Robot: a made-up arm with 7 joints. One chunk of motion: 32 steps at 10 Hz.
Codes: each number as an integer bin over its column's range. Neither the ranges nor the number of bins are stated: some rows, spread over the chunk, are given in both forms.
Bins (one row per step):
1: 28 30 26 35 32 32
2: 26 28 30 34 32 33
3: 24 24 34 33 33 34
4: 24 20 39 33 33 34
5: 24 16 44 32 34 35
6: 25 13 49 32 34 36
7: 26 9 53 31 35 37
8: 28 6 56 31 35 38
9: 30 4 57 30 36 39
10: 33 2 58 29 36 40
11: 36 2 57 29 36 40
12: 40 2 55 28 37 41
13: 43 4 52 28 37 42
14: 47 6 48 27 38 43
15: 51 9 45 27 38 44
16: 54 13 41 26 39 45
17: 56 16 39 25 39 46
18: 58 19 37 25 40 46
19: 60 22 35 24 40 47
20: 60 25 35 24 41 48
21: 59 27 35 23 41 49
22: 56 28 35 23 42 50
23: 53 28 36 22 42 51
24: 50 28 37 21 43 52
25: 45 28 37 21 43 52
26: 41 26 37 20 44 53
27: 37 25 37 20 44 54
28: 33 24 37 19 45 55
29: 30 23 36 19 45 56
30: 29 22 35 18 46 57
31: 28 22 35 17 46 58
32: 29 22 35 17 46 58
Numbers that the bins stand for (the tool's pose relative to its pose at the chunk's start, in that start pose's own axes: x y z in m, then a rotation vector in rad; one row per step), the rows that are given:
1: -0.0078 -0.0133 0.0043 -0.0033 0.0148 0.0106
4: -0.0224 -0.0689 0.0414 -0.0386 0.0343 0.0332
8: -0.0078 -0.1467 0.0900 -0.0738 0.0733 0.0783
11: 0.0214 -0.1689 0.0929 -0.1090 0.0929 0.1008
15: 0.0762 -0.1300 0.0586 -0.1443 0.1319 0.1459
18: 0.1017 -0.0744 0.0357 -0.1795 0.1710 0.1684
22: 0.0944 -0.0244 0.0300 -0.2148 0.2100 0.2135
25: 0.0543 -0.0244 0.0357 -0.2500 0.2295 0.2360
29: -0.0005 -0.0522 0.0329 -0.2852 0.2686 0.2811
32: -0.0041 -0.0578 0.0300 -0.3205 0.2881 0.3037
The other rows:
2: -0.0151 -0.0244 0.0157 -0.0210 0.0148 0.0219
3: -0.0224 -0.0467 0.0271 -0.0386 0.0343 0.0332
5: -0.0224 -0.0911 0.0557 -0.0562 0.0538 0.0444
6: -0.0187 -0.1078 0.0700 -0.0562 0.0538 0.0557
7: -0.0151 -0.1300 0.0814 -0.0738 0.0733 0.0670
9: -0.0005 -0.1578 0.0929 -0.0914 0.0929 0.0895
10: 0.0105 -0.1689 0.0957 -0.1090 0.0929 0.1008
12: 0.0360 -0.1689 0.0871 -0.1267 0.1124 0.1121
13: 0.0470 -0.1578 0.0786 -0.1267 0.1124 0.1233
14: 0.0616 -0.1467 0.0671 -0.1443 0.1319 0.1346
16: 0.0871 -0.1078 0.0471 -0.1619 0.1514 0.1571
17: 0.0944 -0.0911 0.0414 -0.1795 0.1514 0.1684
19: 0.1090 -0.0578 0.0300 -0.1971 0.1710 0.1797
20: 0.1090 -0.0411 0.0300 -0.1971 0.1905 0.1910
21: 0.1054 -0.0300 0.0300 -0.2148 0.1905 0.2022
23: 0.0835 -0.0244 0.0329 -0.2324 0.2100 0.2248
24: 0.0725 -0.0244 0.0357 -0.2500 0.2295 0.2360
26: 0.0397 -0.0356 0.0357 -0.2676 0.2490 0.2473
27: 0.0251 -0.0411 0.0357 -0.2676 0.2490 0.2586
28: 0.0105 -0.0467 0.0357 -0.2852 0.2686 0.2698
30: -0.0041 -0.0578 0.0300 -0.3029 0.2881 0.2924
31: -0.0078 -0.0578 0.0300 -0.3205 0.2881 0.3037

